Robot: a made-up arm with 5 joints. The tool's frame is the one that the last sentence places. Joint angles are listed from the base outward.
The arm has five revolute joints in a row. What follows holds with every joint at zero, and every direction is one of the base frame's.
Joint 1 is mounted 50 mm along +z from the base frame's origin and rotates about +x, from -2.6 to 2.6 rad.
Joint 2 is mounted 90 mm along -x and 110 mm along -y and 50 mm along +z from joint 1 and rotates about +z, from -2.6 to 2.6 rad.
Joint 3 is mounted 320 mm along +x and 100 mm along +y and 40 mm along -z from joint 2 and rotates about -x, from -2.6 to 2.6 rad.
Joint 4 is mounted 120 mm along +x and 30 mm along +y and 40 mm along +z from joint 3 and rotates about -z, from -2.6 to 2.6 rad.
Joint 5 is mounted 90 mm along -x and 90 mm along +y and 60 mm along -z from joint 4 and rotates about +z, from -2.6 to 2.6 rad.
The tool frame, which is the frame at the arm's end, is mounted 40 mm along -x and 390 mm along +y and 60 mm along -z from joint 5; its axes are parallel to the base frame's.
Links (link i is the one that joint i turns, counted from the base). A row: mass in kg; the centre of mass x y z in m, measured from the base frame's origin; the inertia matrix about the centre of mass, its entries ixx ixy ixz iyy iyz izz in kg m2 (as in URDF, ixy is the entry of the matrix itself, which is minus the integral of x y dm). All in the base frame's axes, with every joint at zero. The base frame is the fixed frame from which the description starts. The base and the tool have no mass.
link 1: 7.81; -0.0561 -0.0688 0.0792; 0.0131 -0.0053 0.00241 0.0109 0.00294 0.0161
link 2: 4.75; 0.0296 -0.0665 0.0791; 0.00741 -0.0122 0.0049 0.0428 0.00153 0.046
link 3: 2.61; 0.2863 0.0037 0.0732; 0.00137 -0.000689 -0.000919 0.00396 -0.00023 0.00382
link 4: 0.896; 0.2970 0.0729 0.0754; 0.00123 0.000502 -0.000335 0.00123 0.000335 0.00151
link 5: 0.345; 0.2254 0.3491 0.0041; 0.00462 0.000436 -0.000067 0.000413 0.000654 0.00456
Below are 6 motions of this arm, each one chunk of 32 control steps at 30 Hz.
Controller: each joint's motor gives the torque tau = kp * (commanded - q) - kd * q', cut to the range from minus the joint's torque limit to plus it. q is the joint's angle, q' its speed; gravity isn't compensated. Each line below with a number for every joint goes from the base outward.
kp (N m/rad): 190 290 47 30 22
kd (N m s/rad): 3.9 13 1.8 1.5 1.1
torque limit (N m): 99 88 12 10 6.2
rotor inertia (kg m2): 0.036 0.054 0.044 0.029 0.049
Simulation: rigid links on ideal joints. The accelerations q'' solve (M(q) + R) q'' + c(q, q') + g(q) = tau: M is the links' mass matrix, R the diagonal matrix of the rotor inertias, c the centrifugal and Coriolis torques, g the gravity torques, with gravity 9.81 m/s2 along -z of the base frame. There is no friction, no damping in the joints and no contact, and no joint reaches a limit. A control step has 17 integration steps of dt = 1/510 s. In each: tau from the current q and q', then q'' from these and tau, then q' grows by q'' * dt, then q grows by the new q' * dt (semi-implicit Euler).
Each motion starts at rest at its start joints. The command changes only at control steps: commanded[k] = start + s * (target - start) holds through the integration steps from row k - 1 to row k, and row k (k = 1, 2, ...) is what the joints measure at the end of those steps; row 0 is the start. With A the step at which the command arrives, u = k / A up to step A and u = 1 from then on. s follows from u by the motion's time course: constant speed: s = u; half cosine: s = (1 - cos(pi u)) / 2; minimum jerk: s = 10 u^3 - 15 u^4 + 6 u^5; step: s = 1 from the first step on.
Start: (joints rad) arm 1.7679 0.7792 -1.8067 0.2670 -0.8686
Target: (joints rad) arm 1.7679 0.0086 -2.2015 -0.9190 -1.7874
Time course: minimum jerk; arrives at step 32
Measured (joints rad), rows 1 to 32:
1: 1.7753 0.7734 -1.8073 0.2624 -0.8701
2: 1.7912 0.7611 -1.8129 0.2533 -0.8696
3: 1.8067 0.7470 -1.8233 0.2417 -0.8641
4: 1.8153 0.7334 -1.8352 0.2273 -0.8558
5: 1.8153 0.7208 -1.8457 0.2102 -0.8499
6: 1.8094 0.7085 -1.8534 0.1906 -0.8521
7: 1.8021 0.6951 -1.8588 0.1683 -0.8658
8: 1.7968 0.6788 -1.8639 0.1423 -0.8913
9: 1.7946 0.6581 -1.8709 0.1113 -0.9262
10: 1.7949 0.6318 -1.8816 0.0741 -0.9672
11: 1.7961 0.5995 -1.8970 0.0302 -1.0112
12: 1.7967 0.5616 -1.9168 -0.0202 -1.0566
13: 1.7963 0.5192 -1.9399 -0.0761 -1.1029
14: 1.7954 0.4734 -1.9649 -0.1363 -1.1506
15: 1.7944 0.4257 -1.9904 -0.1997 -1.2000
16: 1.7936 0.3770 -2.0154 -0.2652 -1.2512
17: 1.7929 0.3284 -2.0396 -0.3318 -1.3037
18: 1.7919 0.2804 -2.0626 -0.3983 -1.3570
19: 1.7906 0.2338 -2.0846 -0.4638 -1.4101
20: 1.7893 0.1891 -2.1054 -0.5271 -1.4623
21: 1.7881 0.1468 -2.1248 -0.5875 -1.5124
22: 1.7871 0.1074 -2.1428 -0.6440 -1.5595
23: 1.7862 0.0714 -2.1590 -0.6959 -1.6028
24: 1.7853 0.0393 -2.1735 -0.7425 -1.6415
25: 1.7845 0.0114 -2.1858 -0.7834 -1.6752
26: 1.7838 -0.0120 -2.1960 -0.8181 -1.7036
27: 1.7832 -0.0308 -2.2041 -0.8465 -1.7267
28: 1.7827 -0.0451 -2.2099 -0.8686 -1.7445
29: 1.7822 -0.0550 -2.2138 -0.8846 -1.7573
30: 1.7818 -0.0610 -2.2159 -0.8951 -1.7656
31: 1.7814 -0.0637 -2.2166 -0.9011 -1.7702
32: 1.7811 -0.0640 -2.2162 -0.9038 -1.7720

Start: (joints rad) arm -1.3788 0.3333 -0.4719 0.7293 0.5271
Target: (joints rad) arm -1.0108 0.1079 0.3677 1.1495 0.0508
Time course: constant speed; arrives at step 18
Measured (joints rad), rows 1 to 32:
1: -1.3752 0.3404 -0.4564 0.7404 0.5222
2: -1.3639 0.3529 -0.4121 0.7608 0.5078
3: -1.3468 0.3617 -0.3481 0.7813 0.4861
4: -1.3288 0.3628 -0.2806 0.7999 0.4609
5: -1.3107 0.3559 -0.2198 0.8187 0.4349
6: -1.2912 0.3427 -0.1683 0.8397 0.4084
7: -1.2687 0.3258 -0.1243 0.8641 0.3809
8: -1.2436 0.3078 -0.0854 0.8910 0.3520
9: -1.2177 0.2904 -0.0486 0.9187 0.3219
10: -1.1928 0.2743 -0.0111 0.9457 0.2917
11: -1.1700 0.2600 0.0295 0.9707 0.2626
12: -1.1489 0.2472 0.0741 0.9932 0.2354
13: -1.1290 0.2356 0.1219 1.0134 0.2105
14: -1.1091 0.2245 0.1713 1.0319 0.1876
15: -1.0885 0.2136 0.2203 1.0495 0.1661
16: -1.0670 0.2024 0.2676 1.0670 0.1450
17: -1.0446 0.1907 0.3129 1.0852 0.1236
18: -1.0217 0.1785 0.3569 1.1044 0.1013
19: -1.0107 0.1670 0.3838 1.1236 0.0795
20: -1.0132 0.1584 0.3916 1.1395 0.0613
21: -1.0186 0.1538 0.3923 1.1494 0.0493
22: -1.0204 0.1532 0.3916 1.1525 0.0443
23: -1.0190 0.1554 0.3897 1.1497 0.0459
24: -1.0171 0.1591 0.3864 1.1429 0.0527
25: -1.0161 0.1632 0.3826 1.1343 0.0623
26: -1.0161 0.1667 0.3797 1.1259 0.0723
27: -1.0167 0.1693 0.3785 1.1192 0.0807
28: -1.0173 0.1706 0.3788 1.1151 0.0863
29: -1.0178 0.1707 0.3798 1.1136 0.0886
30: -1.0180 0.1700 0.3810 1.1145 0.0880
31: -1.0179 0.1689 0.3818 1.1170 0.0852
32: -1.0178 0.1675 0.3823 1.1203 0.0814

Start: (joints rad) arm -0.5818 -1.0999 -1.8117 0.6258 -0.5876
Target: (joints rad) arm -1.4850 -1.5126 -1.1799 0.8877 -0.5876
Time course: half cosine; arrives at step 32
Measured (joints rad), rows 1 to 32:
1: -0.5696 -1.0950 -1.8104 0.6166 -0.5851
2: -0.5396 -1.0860 -1.8054 0.6029 -0.5797
3: -0.5015 -1.0795 -1.7978 0.5977 -0.5769
4: -0.4656 -1.0792 -1.7905 0.6052 -0.5816
5: -0.4410 -1.0856 -1.7847 0.6237 -0.5956
6: -0.4335 -1.0977 -1.7787 0.6487 -0.6167
7: -0.4454 -1.1133 -1.7696 0.6748 -0.6399
8: -0.4760 -1.1306 -1.7548 0.6976 -0.6597
9: -0.5228 -1.1481 -1.7335 0.7143 -0.6715
10: -0.5821 -1.1651 -1.7066 0.7242 -0.6733
11: -0.6497 -1.1816 -1.6758 0.7279 -0.6654
12: -0.7215 -1.1975 -1.6431 0.7269 -0.6499
13: -0.7938 -1.2132 -1.6095 0.7232 -0.6303
14: -0.8636 -1.2290 -1.5757 0.7189 -0.6098
15: -0.9290 -1.2450 -1.5419 0.7157 -0.5913
16: -0.9887 -1.2616 -1.5084 0.7152 -0.5769
17: -1.0426 -1.2788 -1.4752 0.7183 -0.5674
18: -1.0911 -1.2968 -1.4426 0.7253 -0.5629
19: -1.1351 -1.3154 -1.4110 0.7359 -0.5629
20: -1.1759 -1.3345 -1.3806 0.7494 -0.5663
21: -1.2146 -1.3538 -1.3518 0.7646 -0.5718
22: -1.2522 -1.3731 -1.3247 0.7804 -0.5781
23: -1.2896 -1.3918 -1.2995 0.7955 -0.5841
24: -1.3271 -1.4095 -1.2765 0.8091 -0.5888
25: -1.3646 -1.4260 -1.2557 0.8205 -0.5915
26: -1.4018 -1.4408 -1.2374 0.8292 -0.5921
27: -1.4378 -1.4537 -1.2216 0.8352 -0.5905
28: -1.4716 -1.4647 -1.2085 0.8385 -0.5870
29: -1.5021 -1.4735 -1.1982 0.8395 -0.5821
30: -1.5279 -1.4801 -1.1906 0.8384 -0.5762
31: -1.5479 -1.4845 -1.1858 0.8359 -0.5701
32: -1.5609 -1.4868 -1.1837 0.8323 -0.5642

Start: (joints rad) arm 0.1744 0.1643 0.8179 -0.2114 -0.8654
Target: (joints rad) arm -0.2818 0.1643 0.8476 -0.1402 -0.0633
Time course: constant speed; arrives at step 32
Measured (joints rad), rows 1 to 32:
1: 0.1807 0.1627 0.8293 -0.2076 -0.8577
2: 0.1802 0.1589 0.8424 -0.2007 -0.8406
3: 0.1649 0.1547 0.8494 -0.1941 -0.8176
4: 0.1439 0.1521 0.8554 -0.1893 -0.7912
5: 0.1254 0.1513 0.8619 -0.1864 -0.7629
6: 0.1107 0.1522 0.8666 -0.1848 -0.7342
7: 0.0977 0.1540 0.8675 -0.1837 -0.7060
8: 0.0847 0.1562 0.8654 -0.1825 -0.6787
9: 0.0708 0.1583 0.8624 -0.1807 -0.6524
10: 0.0564 0.1602 0.8604 -0.1784 -0.6271
11: 0.0416 0.1616 0.8600 -0.1756 -0.6025
12: 0.0268 0.1626 0.8611 -0.1724 -0.5785
13: 0.0119 0.1633 0.8627 -0.1691 -0.5546
14: -0.0028 0.1638 0.8645 -0.1657 -0.5309
15: -0.0174 0.1644 0.8658 -0.1624 -0.5071
16: -0.0319 0.1650 0.8667 -0.1592 -0.4831
17: -0.0463 0.1658 0.8672 -0.1561 -0.4589
18: -0.0608 0.1667 0.8674 -0.1531 -0.4346
19: -0.0753 0.1677 0.8676 -0.1501 -0.4101
20: -0.0898 0.1688 0.8678 -0.1473 -0.3855
21: -0.1044 0.1698 0.8682 -0.1444 -0.3609
22: -0.1190 0.1707 0.8687 -0.1415 -0.3363
23: -0.1336 0.1717 0.8692 -0.1386 -0.3119
24: -0.1482 0.1725 0.8697 -0.1356 -0.2875
25: -0.1627 0.1734 0.8703 -0.1326 -0.2632
26: -0.1773 0.1743 0.8707 -0.1296 -0.2389
27: -0.1919 0.1751 0.8711 -0.1265 -0.2147
28: -0.2064 0.1760 0.8715 -0.1234 -0.1906
29: -0.2210 0.1769 0.8719 -0.1204 -0.1664
30: -0.2355 0.1777 0.8723 -0.1173 -0.1421
31: -0.2501 0.1786 0.8726 -0.1143 -0.1179
32: -0.2647 0.1795 0.8730 -0.1113 -0.0937

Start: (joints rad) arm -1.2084 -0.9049 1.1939 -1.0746 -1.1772
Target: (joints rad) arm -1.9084 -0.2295 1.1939 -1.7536 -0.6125
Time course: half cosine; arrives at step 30
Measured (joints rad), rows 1 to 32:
1: -1.2039 -0.8945 1.1950 -1.0744 -1.1753
2: -1.1935 -0.8730 1.1942 -1.0739 -1.1693
3: -1.1827 -0.8495 1.1906 -1.0743 -1.1591
4: -1.1780 -0.8284 1.1865 -1.0777 -1.1457
5: -1.1845 -0.8103 1.1839 -1.0856 -1.1305
6: -1.2049 -0.7939 1.1835 -1.0990 -1.1145
7: -1.2384 -0.7769 1.1844 -1.1180 -1.0985
8: -1.2818 -0.7576 1.1854 -1.1420 -1.0825
9: -1.3302 -0.7346 1.1857 -1.1701 -1.0658
10: -1.3789 -0.7075 1.1849 -1.2011 -1.0474
11: -1.4242 -0.6764 1.1834 -1.2338 -1.0263
12: -1.4646 -0.6421 1.1818 -1.2672 -1.0022
13: -1.5008 -0.6057 1.1805 -1.3007 -0.9751
14: -1.5352 -0.5683 1.1797 -1.3340 -0.9459
15: -1.5710 -0.5308 1.1796 -1.3674 -0.9158
16: -1.6101 -0.4940 1.1799 -1.4015 -0.8858
17: -1.6523 -0.4579 1.1805 -1.4366 -0.8566
18: -1.6953 -0.4229 1.1814 -1.4726 -0.8282
19: -1.7358 -0.3888 1.1824 -1.5089 -0.8004
20: -1.7718 -0.3558 1.1836 -1.5443 -0.7729
21: -1.8034 -0.3242 1.1849 -1.5779 -0.7461
22: -1.8319 -0.2945 1.1862 -1.6091 -0.7204
23: -1.8583 -0.2672 1.1874 -1.6376 -0.6966
24: -1.8828 -0.2426 1.1886 -1.6635 -0.6751
25: -1.9042 -0.2209 1.1898 -1.6869 -0.6561
26: -1.9220 -0.2023 1.1909 -1.7074 -0.6396
27: -1.9356 -0.1870 1.1919 -1.7247 -0.6256
28: -1.9454 -0.1751 1.1928 -1.7384 -0.6145
29: -1.9515 -0.1668 1.1935 -1.7484 -0.6064
30: -1.9538 -0.1620 1.1941 -1.7546 -0.6013
31: -1.9531 -0.1606 1.1943 -1.7570 -0.5994
32: -1.9515 -0.1615 1.1942 -1.7567 -0.6003

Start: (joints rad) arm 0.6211 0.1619 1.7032 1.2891 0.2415
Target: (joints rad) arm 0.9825 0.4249 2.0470 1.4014 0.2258
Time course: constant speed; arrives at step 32
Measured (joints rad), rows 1 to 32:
1: 0.6441 0.1563 1.7143 1.2815 0.2440
2: 0.6758 0.1464 1.7323 1.2711 0.2510
3: 0.6922 0.1394 1.7501 1.2644 0.2600
4: 0.6971 0.1375 1.7688 1.2610 0.2683
5: 0.7021 0.1406 1.7876 1.2599 0.2741
6: 0.7119 0.1473 1.8033 1.2609 0.2768
7: 0.7247 0.1566 1.8134 1.2641 0.2765
8: 0.7376 0.1674 1.8191 1.2691 0.2741
9: 0.7493 0.1788 1.8234 1.2748 0.2706
10: 0.7602 0.1899 1.8290 1.2805 0.2669
11: 0.7707 0.2001 1.8369 1.2856 0.2638
12: 0.7811 0.2090 1.8470 1.2898 0.2616
13: 0.7915 0.2167 1.8586 1.2933 0.2606
14: 0.8019 0.2237 1.8709 1.2961 0.2605
15: 0.8123 0.2304 1.8833 1.2986 0.2610
16: 0.8229 0.2371 1.8953 1.3008 0.2618
17: 0.8336 0.2442 1.9068 1.3030 0.2627
18: 0.8443 0.2516 1.9177 1.3054 0.2633
19: 0.8552 0.2595 1.9282 1.3081 0.2636
20: 0.8660 0.2676 1.9384 1.3110 0.2635
21: 0.8769 0.2759 1.9485 1.3142 0.2631
22: 0.8877 0.2842 1.9587 1.3176 0.2625
23: 0.8985 0.2925 1.9690 1.3210 0.2618
24: 0.9093 0.3007 1.9795 1.3244 0.2611
25: 0.9201 0.3087 1.9901 1.3277 0.2604
26: 0.9310 0.3167 2.0009 1.3309 0.2599
27: 0.9418 0.3246 2.0116 1.3340 0.2596
28: 0.9526 0.3325 2.0224 1.3370 0.2593
29: 0.9635 0.3404 2.0331 1.3400 0.2592
30: 0.9743 0.3484 2.0437 1.3429 0.2590
31: 0.9852 0.3565 2.0544 1.3459 0.2588
32: 0.9961 0.3645 2.0649 1.3490 0.2586

